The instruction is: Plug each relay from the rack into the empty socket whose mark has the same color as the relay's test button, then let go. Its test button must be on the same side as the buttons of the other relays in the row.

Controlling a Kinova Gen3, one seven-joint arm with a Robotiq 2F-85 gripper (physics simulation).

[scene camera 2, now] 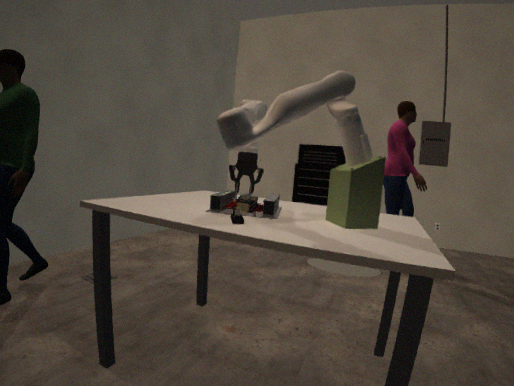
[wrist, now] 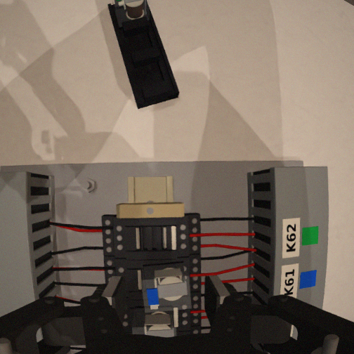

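Pixels of known places: gripper, between the fingertips: [scene camera 2: 243, 193]; arm's base, origin of its link: [scene camera 2: 359, 161].
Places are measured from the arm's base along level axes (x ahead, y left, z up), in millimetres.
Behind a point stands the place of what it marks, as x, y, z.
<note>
My gripper [scene camera 2: 244, 192] {383, 185, -158} [wrist: 164, 292] is partly open, its fingers apart on either side of a clear relay [wrist: 172, 290] and not touching it. This relay has a blue test button [wrist: 152, 296] on its left side in the wrist view and stands in the socket level with the blue K61 mark [wrist: 308, 279]. The socket [wrist: 114, 240] level with the green K62 mark [wrist: 310, 235] is empty. The black rack [scene camera 2: 237, 219] {240, 372, -218} [wrist: 159, 92] lies on the table; a relay [wrist: 135, 10] with a bit of green shows at its far end, cut off by the view's edge.
Another relay [wrist: 160, 322] in the row is partly hidden by the gripper. Grey wire ducts [wrist: 14, 240] [wrist: 315, 200] flank the sockets, with red and black wires between. A beige end stop [wrist: 150, 210] closes the row. A green pedestal [scene camera 2: 352, 197] {-21, 99, -125} carries the arm. Two people stand beyond the table.
</note>
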